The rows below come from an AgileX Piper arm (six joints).
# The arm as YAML. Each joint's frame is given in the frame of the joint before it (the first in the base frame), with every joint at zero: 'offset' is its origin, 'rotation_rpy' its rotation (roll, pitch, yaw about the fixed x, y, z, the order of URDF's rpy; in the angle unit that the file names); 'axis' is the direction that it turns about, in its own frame. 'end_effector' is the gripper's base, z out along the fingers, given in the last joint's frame.
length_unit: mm
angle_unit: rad
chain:
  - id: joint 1
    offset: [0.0, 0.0, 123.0]
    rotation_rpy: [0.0, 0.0, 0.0]
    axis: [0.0, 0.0, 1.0]
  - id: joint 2
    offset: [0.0, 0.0, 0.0]
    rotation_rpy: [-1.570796, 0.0, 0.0]
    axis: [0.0, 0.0, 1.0]
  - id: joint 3
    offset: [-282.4, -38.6, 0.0]
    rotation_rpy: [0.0, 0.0, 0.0]
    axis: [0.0, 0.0, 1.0]
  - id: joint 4
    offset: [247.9, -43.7, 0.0]
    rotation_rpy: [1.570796, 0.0, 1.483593]
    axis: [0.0, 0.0, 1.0]
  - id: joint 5
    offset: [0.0, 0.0, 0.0]
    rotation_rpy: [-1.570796, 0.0, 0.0]
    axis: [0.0, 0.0, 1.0]
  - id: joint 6
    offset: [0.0, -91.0, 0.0]
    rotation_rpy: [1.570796, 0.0, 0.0]
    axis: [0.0, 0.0, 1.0]
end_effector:
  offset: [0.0, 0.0, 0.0]
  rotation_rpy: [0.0, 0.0, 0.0]
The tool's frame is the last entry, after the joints.
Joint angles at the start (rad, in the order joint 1, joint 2, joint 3, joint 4, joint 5, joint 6):
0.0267, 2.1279, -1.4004, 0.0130, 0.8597, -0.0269
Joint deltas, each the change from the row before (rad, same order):
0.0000, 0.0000, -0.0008, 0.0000, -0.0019, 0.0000
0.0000, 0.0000, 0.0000, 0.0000, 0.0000, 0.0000
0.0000, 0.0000, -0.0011, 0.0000, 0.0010, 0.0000
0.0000, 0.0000, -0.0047, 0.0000, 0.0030, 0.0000
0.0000, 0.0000, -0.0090, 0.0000, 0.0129, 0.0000
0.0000, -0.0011, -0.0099, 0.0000, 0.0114, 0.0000
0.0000, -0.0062, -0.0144, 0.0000, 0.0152, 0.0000
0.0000, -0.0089, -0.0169, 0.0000, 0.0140, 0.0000
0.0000, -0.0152, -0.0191, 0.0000, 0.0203, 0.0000
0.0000, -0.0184, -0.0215, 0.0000, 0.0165, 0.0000
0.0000, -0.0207, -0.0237, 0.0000, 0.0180, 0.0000
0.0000, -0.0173, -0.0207, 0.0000, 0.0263, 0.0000
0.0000, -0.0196, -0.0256, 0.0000, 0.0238, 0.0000
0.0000, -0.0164, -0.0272, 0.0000, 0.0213, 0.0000
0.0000, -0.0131, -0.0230, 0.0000, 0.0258, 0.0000
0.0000, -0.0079, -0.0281, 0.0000, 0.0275, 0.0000
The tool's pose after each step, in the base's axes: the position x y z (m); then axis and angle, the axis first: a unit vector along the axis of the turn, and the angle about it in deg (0 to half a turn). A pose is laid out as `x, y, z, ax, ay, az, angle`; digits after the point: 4 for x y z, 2 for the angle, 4 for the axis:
0.4029, 0.0117, 0.1195, -0.0227, 0.9997, 0.0051, 175.79
0.4029, 0.0117, 0.1195, -0.0227, 0.9997, 0.0051, 175.79
0.4031, 0.0117, 0.1197, -0.0227, 0.9997, 0.0051, 175.78
0.4038, 0.0117, 0.1208, -0.0228, 0.9997, 0.0051, 175.69
0.4046, 0.0117, 0.1227, -0.0228, 0.9997, 0.0051, 175.91
0.4058, 0.0118, 0.1252, -0.0229, 0.9997, 0.0052, 175.93
0.4075, 0.0118, 0.1309, -0.0230, 0.9997, 0.0052, 175.62
0.4096, 0.0119, 0.1383, -0.0231, 0.9997, 0.0053, 174.95
0.4113, 0.0119, 0.1489, -0.0232, 0.9997, 0.0054, 174.14
0.4134, 0.0120, 0.1614, -0.0234, 0.9997, 0.0055, 172.80
0.4152, 0.0121, 0.1756, -0.0235, 0.9997, 0.0056, 171.29
0.4155, 0.0121, 0.1876, -0.0237, 0.9997, 0.0057, 170.62
0.4161, 0.0121, 0.2020, -0.0239, 0.9997, 0.0058, 169.39
0.4170, 0.0122, 0.2155, -0.0241, 0.9997, 0.0059, 168.12
0.4167, 0.0122, 0.2266, -0.0243, 0.9997, 0.0060, 167.53
0.4172, 0.0122, 0.2369, -0.0245, 0.9997, 0.0061, 167.04

